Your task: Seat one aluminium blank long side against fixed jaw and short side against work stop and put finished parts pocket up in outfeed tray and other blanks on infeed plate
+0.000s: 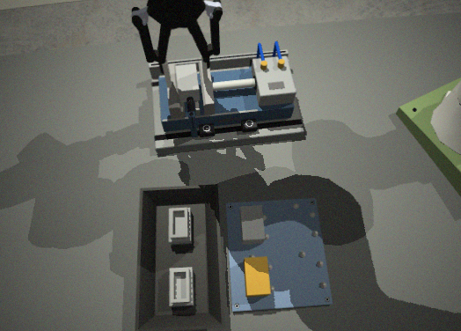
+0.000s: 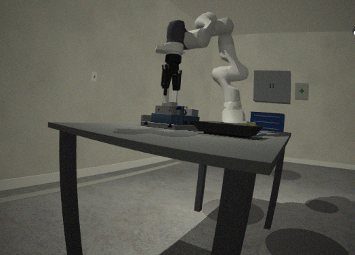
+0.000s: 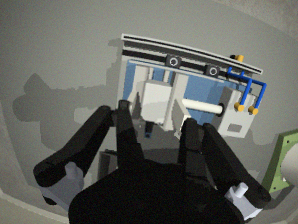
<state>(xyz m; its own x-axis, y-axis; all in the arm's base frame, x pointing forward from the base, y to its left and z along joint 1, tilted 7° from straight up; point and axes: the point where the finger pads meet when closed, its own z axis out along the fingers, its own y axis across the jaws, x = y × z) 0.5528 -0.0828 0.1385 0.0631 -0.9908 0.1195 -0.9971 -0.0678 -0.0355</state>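
The fixed jaw lies 6 cm below my hand and 3 cm ahead of it. From my hand the other things lie so: work stop (5 cm to the left, 5 cm below); then moving jaw (6 cm below, 4 cm behind); then vise (10 cm below, 7 cm behind).
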